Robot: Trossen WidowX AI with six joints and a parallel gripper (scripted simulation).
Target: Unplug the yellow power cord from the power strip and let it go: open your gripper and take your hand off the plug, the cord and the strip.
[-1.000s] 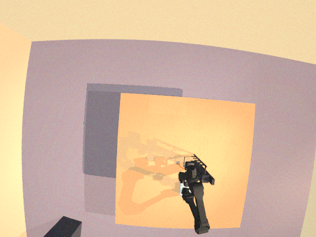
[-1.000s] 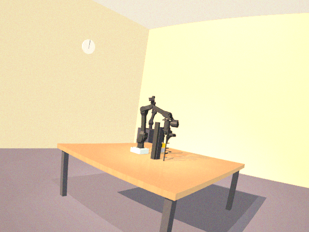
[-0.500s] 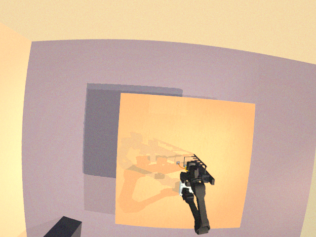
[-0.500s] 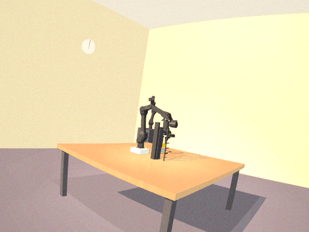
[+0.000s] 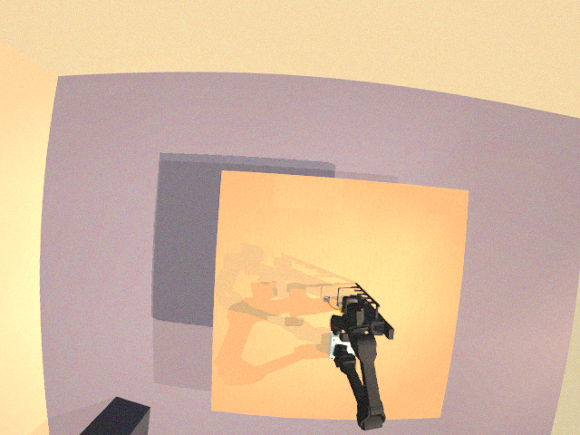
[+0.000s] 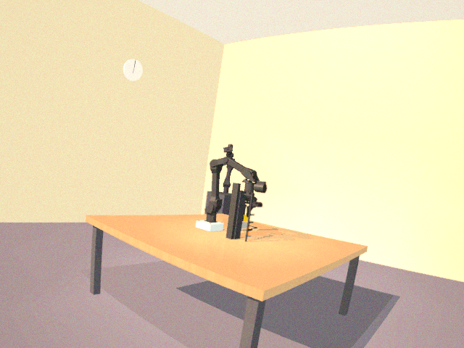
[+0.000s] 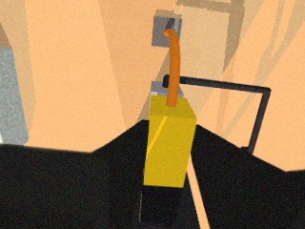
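Now: gripper tip 30 mm to the left of the yellow plug and 10 mm short of it. From my gripper tip the other things lie so: black power strip (100 mm to the right, 20 mm above, 10 mm ahead).
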